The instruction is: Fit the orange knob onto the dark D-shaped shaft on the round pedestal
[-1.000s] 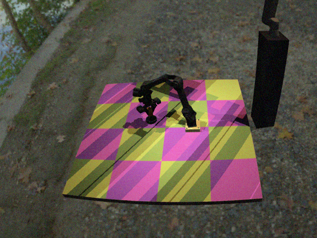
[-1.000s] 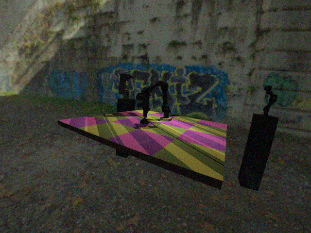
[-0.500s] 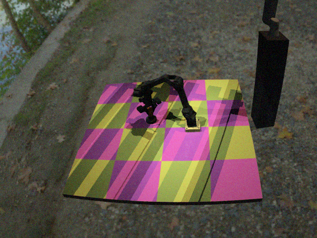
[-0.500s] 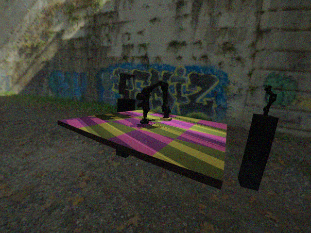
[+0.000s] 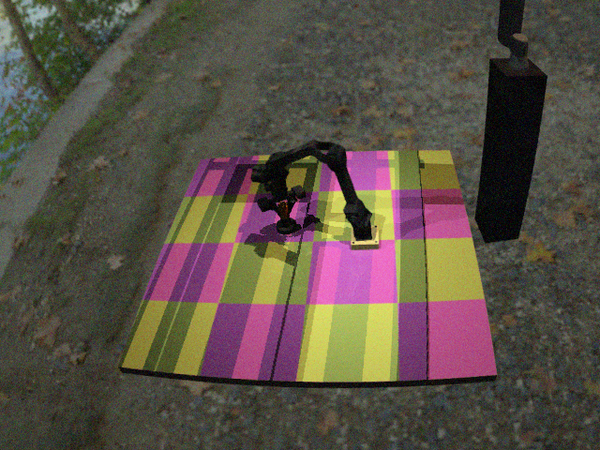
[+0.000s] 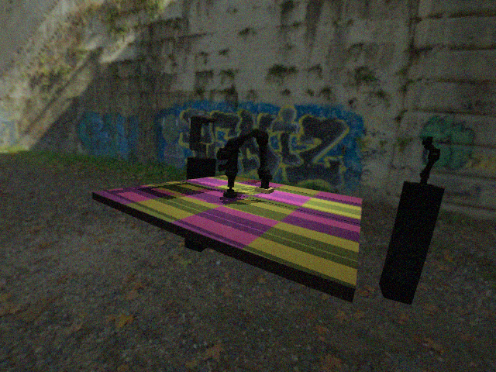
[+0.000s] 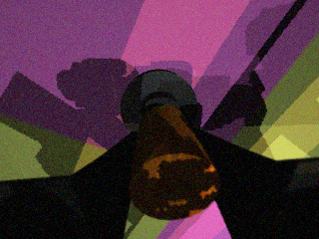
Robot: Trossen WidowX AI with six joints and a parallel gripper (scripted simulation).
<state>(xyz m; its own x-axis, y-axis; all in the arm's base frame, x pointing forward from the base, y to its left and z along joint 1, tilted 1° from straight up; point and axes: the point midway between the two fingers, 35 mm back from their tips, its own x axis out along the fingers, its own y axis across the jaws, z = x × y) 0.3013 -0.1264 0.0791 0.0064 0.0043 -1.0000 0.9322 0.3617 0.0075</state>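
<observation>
Right now my gripper tip is 20 mm below the orange knob. From my gripper tip the other things lie so: pedestal (40 mm below).
</observation>
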